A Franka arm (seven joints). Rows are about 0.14 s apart.
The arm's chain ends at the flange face. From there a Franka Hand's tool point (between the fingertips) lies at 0.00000 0.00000 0.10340 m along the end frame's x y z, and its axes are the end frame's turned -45 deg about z.
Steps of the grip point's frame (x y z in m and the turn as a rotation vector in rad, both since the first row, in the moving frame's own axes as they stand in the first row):
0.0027 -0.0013 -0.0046 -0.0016 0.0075 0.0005
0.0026 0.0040 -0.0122 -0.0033 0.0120 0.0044
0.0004 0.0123 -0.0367 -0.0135 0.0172 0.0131
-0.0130 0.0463 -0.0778 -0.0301 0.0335 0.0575
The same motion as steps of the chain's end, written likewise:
0.0003 -0.0024 -0.0046 0.0042 0.0064 0.0005
0.0035 0.0016 -0.0122 0.0062 0.0108 0.0044
0.0067 0.0087 -0.0367 0.0026 0.0217 0.0131
0.0189 0.0420 -0.0777 0.0024 0.0450 0.0575

